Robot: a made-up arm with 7 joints.
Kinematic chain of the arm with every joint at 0, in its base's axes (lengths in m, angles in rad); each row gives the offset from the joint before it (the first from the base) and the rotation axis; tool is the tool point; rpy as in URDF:
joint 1: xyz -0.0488 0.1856 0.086 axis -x
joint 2: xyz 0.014 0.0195 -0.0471 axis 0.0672 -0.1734 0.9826
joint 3: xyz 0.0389 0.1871 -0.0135 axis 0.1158 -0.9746 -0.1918
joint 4: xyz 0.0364 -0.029 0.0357 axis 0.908 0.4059 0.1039
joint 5: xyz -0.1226 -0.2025 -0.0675 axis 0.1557 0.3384 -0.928
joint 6: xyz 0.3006 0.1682 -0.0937 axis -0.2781 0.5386 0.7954
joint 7: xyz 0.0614 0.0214 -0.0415 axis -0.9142 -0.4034 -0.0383
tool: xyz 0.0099 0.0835 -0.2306 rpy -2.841 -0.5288 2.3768
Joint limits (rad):
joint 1: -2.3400..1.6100
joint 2: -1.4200..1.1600
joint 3: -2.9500..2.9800
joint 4: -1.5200..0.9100
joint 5: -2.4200..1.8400
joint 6: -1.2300..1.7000
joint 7: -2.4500..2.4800
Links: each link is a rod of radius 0.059 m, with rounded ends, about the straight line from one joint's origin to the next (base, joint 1, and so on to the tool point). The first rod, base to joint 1, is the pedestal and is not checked.
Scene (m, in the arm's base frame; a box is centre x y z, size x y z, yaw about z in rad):
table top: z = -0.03
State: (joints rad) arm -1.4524 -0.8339 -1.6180 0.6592 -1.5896 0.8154 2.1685
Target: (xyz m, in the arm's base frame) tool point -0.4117 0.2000 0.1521
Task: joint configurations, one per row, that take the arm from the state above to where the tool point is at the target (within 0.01 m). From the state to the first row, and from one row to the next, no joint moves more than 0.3 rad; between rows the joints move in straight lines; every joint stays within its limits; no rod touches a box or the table.
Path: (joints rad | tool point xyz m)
1: -1.2856 -0.6642 -1.6421 0.5620 -1.6528 0.9291 1.9649 | 0.3297 0.2157 0.5524
2: -1.1188 -0.4945 -1.6661 0.4647 -1.7160 1.0428 1.7613 | 0.1544 0.2957 0.6275
3: -1.1513 -0.2891 -1.7034 0.2643 -1.7733 1.0449 1.8436 | -0.0326 0.2322 0.6495
4: -1.1837 -0.0837 -1.7407 0.0638 -1.8307 1.0471 1.9259 | -0.2069 0.1510 0.5984
5: -1.2162 0.1216 -1.7780 -0.1367 -1.8880 1.0492 2.0082 | -0.3395 0.0641 0.4810
6: -1.2769 0.0784 -1.7884 -0.3526 -1.8468 1.0892 1.8524 | -0.3939 0.0902 0.3748
7: -1.3377 0.0351 -1.7988 -0.5685 -1.8056 1.1292 1.6966 | -0.4192 0.1360 0.2614
8: -1.3984 -0.0082 -1.8092 -0.7844 -1.7645 1.1692 1.5408 | -0.4117 0.2000 0.1521

